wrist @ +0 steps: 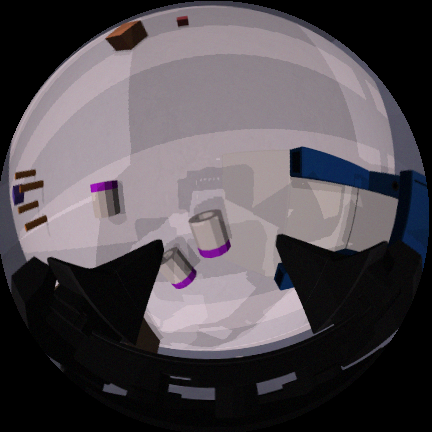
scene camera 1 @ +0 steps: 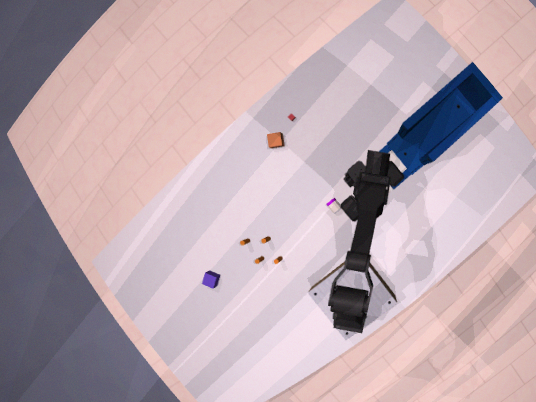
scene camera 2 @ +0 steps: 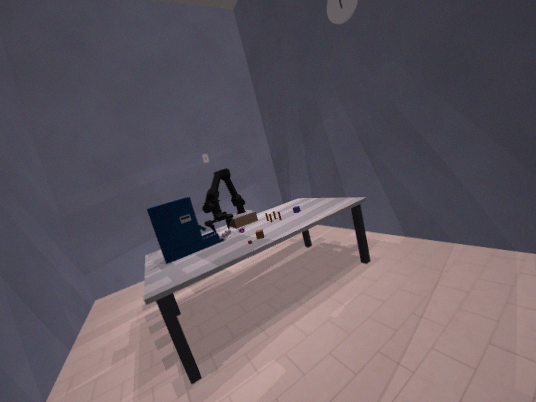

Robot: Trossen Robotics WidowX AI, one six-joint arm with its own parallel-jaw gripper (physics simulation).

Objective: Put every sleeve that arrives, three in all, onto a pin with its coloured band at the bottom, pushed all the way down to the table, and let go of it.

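Note:
Three pale sleeves with purple bands lie on their sides. The left sleeve (wrist: 105, 200) (scene camera 1: 334, 206) has its band at the far end. The middle sleeve (wrist: 209, 232) lies in view between the fingers, and the third sleeve (wrist: 177, 267) is beside the left fingertip; both have their bands towards the wrist side. The arm hides these two in scene camera 1. My gripper (wrist: 220, 243) (scene camera 2: 222, 230) is open and empty, above the table near these two sleeves. Several orange-brown pins (scene camera 1: 266, 240) (scene camera 2: 280, 216) (wrist: 31, 187) stand upright, with no sleeve on them.
A blue chute (scene camera 1: 462, 131) (scene camera 2: 175, 230) (wrist: 330, 165) stands beside the gripper. An orange block (scene camera 1: 275, 140) (scene camera 2: 259, 234) (wrist: 131, 36) and a red cube (scene camera 1: 291, 117) (scene camera 2: 250, 242) (wrist: 182, 21) lie together. A purple cube (scene camera 1: 211, 279) (scene camera 2: 296, 209) lies past the pins.

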